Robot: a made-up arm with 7 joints. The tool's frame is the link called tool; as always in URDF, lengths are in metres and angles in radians. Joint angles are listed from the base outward. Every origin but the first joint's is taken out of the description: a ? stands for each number. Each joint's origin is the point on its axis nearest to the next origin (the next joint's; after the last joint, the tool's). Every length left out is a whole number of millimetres.
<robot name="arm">
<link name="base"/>
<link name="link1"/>
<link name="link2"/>
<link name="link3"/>
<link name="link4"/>
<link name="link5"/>
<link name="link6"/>
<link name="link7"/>
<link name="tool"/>
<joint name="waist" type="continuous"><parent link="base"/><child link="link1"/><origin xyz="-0.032 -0.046 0.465" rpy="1.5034 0.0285 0.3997"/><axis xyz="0 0 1"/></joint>
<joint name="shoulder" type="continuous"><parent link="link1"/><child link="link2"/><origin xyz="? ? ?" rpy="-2.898 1.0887 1.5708"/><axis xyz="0 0 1"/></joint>
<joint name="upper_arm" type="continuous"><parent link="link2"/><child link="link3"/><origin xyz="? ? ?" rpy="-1.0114 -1.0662 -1.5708"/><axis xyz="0 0 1"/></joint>
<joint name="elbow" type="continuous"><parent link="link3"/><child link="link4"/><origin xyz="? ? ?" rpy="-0.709 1.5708 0"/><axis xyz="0 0 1"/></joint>
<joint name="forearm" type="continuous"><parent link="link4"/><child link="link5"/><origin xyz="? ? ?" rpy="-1.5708 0 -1.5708"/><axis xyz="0 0 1"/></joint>
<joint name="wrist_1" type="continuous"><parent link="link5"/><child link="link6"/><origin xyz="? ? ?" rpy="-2.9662 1.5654 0"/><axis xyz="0 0 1"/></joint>
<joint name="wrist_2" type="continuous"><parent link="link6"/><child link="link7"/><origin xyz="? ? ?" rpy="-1.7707 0.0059 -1.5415"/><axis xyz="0 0 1"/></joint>
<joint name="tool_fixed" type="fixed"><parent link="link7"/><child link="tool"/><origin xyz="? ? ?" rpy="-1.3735 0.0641 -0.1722"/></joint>
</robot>
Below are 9 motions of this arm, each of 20 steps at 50 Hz.
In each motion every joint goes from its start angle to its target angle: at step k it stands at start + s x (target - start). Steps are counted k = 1, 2, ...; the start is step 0. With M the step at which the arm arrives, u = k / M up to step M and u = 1 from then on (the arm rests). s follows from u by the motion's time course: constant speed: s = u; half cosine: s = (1 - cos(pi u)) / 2; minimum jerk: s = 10 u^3 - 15 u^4 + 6 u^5.
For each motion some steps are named. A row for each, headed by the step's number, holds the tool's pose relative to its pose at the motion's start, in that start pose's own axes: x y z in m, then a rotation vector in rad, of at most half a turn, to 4 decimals.
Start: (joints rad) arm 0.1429 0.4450 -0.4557 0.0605 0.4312 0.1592 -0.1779
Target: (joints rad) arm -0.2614 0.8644 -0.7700 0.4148 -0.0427 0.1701 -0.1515
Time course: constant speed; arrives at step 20
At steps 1, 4, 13, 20:
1: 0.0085 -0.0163 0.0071 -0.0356 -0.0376 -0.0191
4: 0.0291 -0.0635 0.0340 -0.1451 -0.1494 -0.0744
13: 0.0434 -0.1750 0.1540 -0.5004 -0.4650 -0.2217
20: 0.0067 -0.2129 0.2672 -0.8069 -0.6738 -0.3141

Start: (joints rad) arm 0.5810 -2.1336 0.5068 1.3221 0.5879 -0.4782 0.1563
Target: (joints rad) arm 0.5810 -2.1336 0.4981 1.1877 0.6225 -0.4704 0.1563
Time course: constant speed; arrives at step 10
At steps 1, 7, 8, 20:
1: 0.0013 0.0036 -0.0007 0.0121 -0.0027 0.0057
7: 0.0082 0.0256 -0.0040 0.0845 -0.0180 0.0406
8: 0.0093 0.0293 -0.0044 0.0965 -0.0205 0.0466
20: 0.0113 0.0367 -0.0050 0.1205 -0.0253 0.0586

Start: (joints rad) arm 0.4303 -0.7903 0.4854 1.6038 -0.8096 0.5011 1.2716
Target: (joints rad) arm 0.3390 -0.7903 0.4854 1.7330 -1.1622 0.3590 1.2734
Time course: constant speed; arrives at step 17
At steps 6, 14, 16, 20:
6: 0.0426 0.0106 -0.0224 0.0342 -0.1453 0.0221
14: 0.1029 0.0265 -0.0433 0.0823 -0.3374 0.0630
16: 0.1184 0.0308 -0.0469 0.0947 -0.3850 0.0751
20: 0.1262 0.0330 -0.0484 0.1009 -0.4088 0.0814

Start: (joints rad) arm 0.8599 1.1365 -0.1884 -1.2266 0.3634 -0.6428 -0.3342
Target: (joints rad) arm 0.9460 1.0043 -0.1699 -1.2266 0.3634 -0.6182 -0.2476
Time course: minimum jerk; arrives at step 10
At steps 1, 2, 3, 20:
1: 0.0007 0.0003 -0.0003 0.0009 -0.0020 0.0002
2: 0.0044 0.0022 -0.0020 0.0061 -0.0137 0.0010
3: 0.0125 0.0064 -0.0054 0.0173 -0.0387 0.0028
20: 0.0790 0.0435 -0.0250 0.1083 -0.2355 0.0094

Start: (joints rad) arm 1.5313 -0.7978 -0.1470 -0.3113 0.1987 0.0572 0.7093
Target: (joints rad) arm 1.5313 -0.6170 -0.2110 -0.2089 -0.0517 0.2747 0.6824
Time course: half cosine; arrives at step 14
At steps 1, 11, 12, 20:
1: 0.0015 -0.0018 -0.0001 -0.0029 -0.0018 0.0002
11: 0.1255 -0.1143 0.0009 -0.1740 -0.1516 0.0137
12: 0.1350 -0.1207 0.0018 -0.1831 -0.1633 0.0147
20: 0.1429 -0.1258 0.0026 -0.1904 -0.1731 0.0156

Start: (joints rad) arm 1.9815 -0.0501 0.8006 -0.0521 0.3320 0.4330 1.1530
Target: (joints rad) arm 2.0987 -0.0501 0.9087 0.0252 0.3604 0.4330 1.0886
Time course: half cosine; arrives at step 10
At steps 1, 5, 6, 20:
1: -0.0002 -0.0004 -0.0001 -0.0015 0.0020 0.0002
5: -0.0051 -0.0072 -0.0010 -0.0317 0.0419 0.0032
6: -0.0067 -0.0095 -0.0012 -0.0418 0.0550 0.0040
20: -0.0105 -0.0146 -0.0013 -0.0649 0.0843 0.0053

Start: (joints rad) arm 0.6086 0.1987 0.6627 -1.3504 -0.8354 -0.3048 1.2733
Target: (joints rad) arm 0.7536 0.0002 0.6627 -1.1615 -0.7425 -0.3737 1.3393
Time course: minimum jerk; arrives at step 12
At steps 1, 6, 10, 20:
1: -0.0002 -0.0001 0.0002 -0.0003 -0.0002 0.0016
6: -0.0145 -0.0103 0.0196 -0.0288 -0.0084 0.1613
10: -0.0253 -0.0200 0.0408 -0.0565 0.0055 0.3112
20: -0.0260 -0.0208 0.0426 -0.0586 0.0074 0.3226

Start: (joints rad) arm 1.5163 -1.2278 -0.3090 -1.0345 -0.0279 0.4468 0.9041
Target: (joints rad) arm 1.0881 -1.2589 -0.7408 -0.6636 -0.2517 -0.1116 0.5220
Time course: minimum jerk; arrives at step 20
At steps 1, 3, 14, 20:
1: 0.0000 -0.0002 0.0002 0.0003 0.0004 0.0006
3: 0.0009 -0.0040 0.0046 0.0065 0.0088 0.0143
14: 0.0644 -0.1584 0.1322 0.1547 0.3257 0.5480
20: 0.0891 -0.1948 0.1528 0.1714 0.3972 0.6773

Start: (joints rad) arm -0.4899 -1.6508 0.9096 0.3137 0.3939 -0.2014 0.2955
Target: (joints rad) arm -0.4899 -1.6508 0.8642 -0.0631 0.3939 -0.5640 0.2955
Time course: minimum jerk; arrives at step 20
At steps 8, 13, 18, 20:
8: -0.0130 0.0366 0.0016 0.1302 -0.0248 0.1303
13: -0.0310 0.0847 0.0088 0.3097 -0.0817 0.3098
18: -0.0397 0.1077 0.0140 0.3983 -0.1204 0.3982
20: -0.0400 0.1085 0.0142 0.4016 -0.1220 0.4016

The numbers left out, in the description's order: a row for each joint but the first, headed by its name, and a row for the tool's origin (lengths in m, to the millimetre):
shoulder: -0.013 -0.181 0
upper_arm: 0.089 0.04 0
elbow: 0.273 0.327 0
forearm: -0.211 0.03 0
wrist_1: -0.309 0.112 0
wrist_2: -0.157 -0.049 0
tool: -0.09 0.008 0

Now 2 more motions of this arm.
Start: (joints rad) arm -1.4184 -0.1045 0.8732 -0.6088 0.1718 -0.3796 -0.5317
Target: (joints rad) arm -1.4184 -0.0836 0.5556 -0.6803 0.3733 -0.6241 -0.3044
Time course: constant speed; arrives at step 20
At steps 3, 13, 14, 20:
3: -0.0318 0.0186 -0.0045 0.0147 0.0302 0.0368
13: -0.1408 0.0833 0.0001 0.0909 0.1175 0.1661
14: -0.1517 0.0899 0.0023 0.1008 0.1249 0.1793
20: -0.2167 0.1295 0.0216 0.1694 0.1646 0.2581

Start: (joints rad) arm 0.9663 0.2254 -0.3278 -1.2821 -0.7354 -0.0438 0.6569
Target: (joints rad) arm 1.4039 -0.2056 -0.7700 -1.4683 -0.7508 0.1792 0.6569
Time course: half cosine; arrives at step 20
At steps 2, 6, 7, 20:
2: 0.0003 0.0063 0.0016 -0.0215 0.0037 -0.0262
6: 0.0068 0.0530 0.0098 -0.1829 0.0299 -0.2204
7: 0.0111 0.0700 0.0110 -0.2431 0.0390 -0.2916
20: 0.1072 0.2175 -0.0350 -0.9290 0.1050 -1.0472

